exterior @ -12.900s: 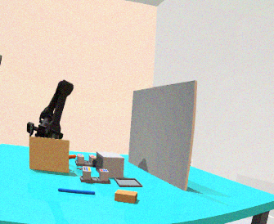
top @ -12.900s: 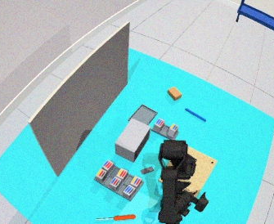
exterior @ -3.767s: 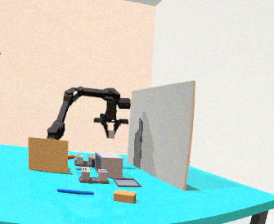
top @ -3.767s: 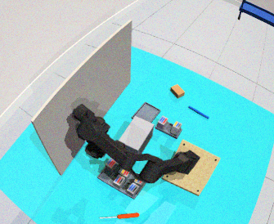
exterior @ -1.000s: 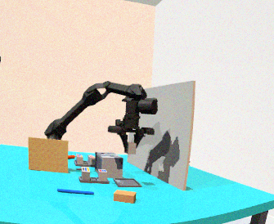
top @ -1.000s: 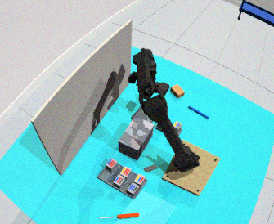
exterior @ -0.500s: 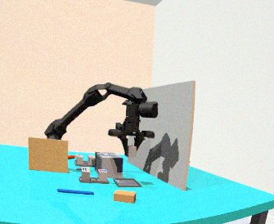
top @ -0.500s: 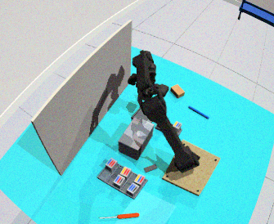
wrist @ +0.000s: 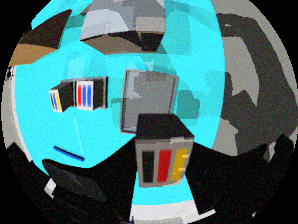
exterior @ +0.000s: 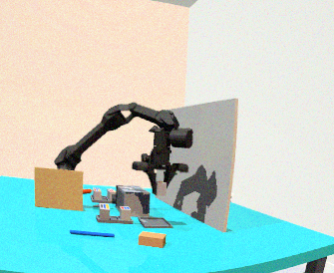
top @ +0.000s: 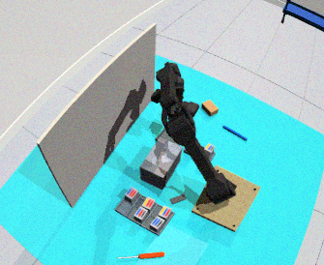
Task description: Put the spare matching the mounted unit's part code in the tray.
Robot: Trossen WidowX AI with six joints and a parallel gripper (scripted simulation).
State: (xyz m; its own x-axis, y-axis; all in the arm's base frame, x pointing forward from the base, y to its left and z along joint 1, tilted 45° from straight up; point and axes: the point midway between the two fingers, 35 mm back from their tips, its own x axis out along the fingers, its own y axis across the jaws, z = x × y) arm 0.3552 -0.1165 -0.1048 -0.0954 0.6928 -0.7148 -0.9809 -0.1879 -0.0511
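Now: gripper tip 12 cm above the dark tray and 1 cm past it. From my gripper tip the other things lie so: grey mounted unit (19 cm to the left, 7 cm below, 7 cm behind); then beige panel (21 cm to the left, 15 cm ahead, 10 cm above); then spare (2 cm above).
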